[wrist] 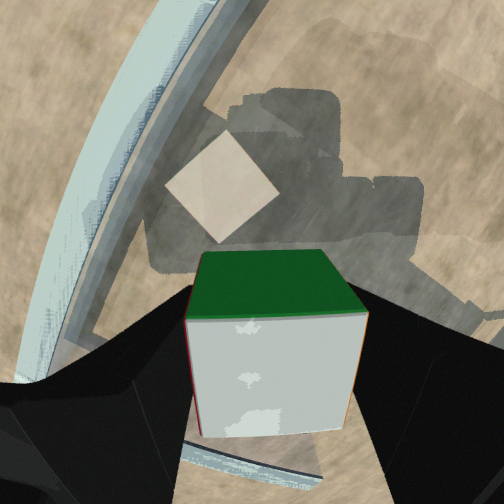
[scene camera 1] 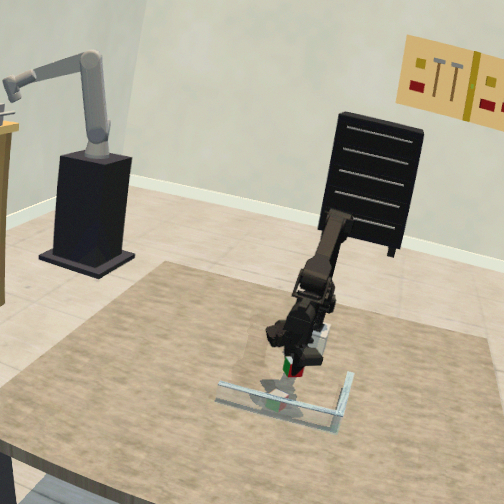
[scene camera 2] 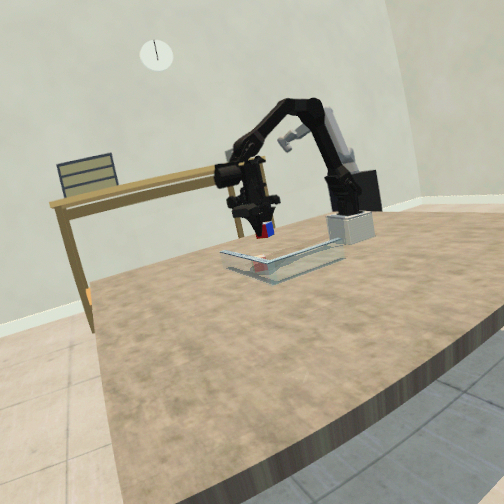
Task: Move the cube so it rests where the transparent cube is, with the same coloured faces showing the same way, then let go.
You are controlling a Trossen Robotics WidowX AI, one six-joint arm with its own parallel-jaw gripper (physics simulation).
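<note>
My gripper (wrist: 272, 350) is shut on the cube (wrist: 272, 340), which shows a green face and a white face in the wrist view. In scene camera 1 the cube (scene camera 1: 291, 367) hangs a little above the table; in scene camera 2 the cube (scene camera 2: 265, 230) shows red and blue faces. The transparent target cube (wrist: 221, 186) lies on the table below and ahead of the held cube, seen as a pale diamond. It also shows faintly in scene camera 1 (scene camera 1: 279, 389) and in scene camera 2 (scene camera 2: 259, 262).
A pale L-shaped corner frame (scene camera 1: 335, 405) lies flat on the table around the target; its rail (wrist: 110, 170) runs along the left of the wrist view. A black shelf rack (scene camera 1: 372, 180) stands behind the table. A wooden bench (scene camera 2: 140, 190) stands beyond.
</note>
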